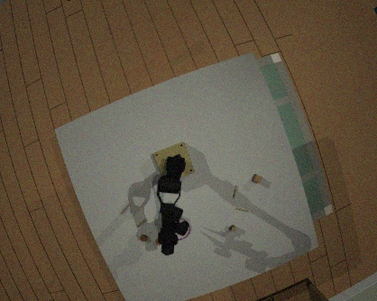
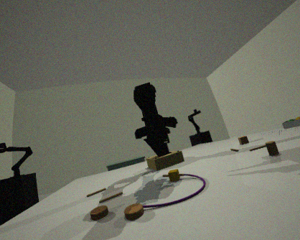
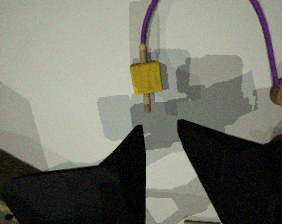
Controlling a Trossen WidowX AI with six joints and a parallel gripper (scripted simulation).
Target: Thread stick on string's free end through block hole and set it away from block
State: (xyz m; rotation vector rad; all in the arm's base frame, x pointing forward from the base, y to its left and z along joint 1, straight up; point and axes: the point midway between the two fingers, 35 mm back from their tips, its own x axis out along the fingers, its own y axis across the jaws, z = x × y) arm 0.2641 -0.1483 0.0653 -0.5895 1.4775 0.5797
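Now: gripper tip 70 mm above the yellow block, 20 mm to the right of it and 20 mm short of it. From my gripper tip the other things lie so: wooden block: 510 mm to the left, 70 mm below, 10 mm ahead; then wooden cylinder: 280 mm to the left, 220 mm ahead, 70 mm below.
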